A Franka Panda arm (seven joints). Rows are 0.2 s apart.
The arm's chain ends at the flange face. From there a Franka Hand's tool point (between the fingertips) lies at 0.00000 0.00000 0.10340 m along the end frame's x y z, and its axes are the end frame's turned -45 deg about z.
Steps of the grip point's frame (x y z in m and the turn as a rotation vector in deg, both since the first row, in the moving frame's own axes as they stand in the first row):
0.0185, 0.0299, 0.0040, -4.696, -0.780, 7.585
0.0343, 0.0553, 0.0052, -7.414, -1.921, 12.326
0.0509, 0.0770, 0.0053, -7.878, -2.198, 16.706
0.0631, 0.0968, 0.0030, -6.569, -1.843, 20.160
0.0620, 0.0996, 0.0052, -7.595, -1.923, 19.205
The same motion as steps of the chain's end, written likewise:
0.0297, 0.0008, 0.0044, -3.872, 2.769, 7.585
0.0577, 0.0023, 0.0061, -6.601, 3.884, 12.326
0.0852, 0.0048, 0.0063, -7.125, 4.016, 16.706
0.1090, 0.0123, 0.0037, -5.948, 3.342, 20.160
0.1092, 0.0135, 0.0062, -6.730, 4.011, 19.205

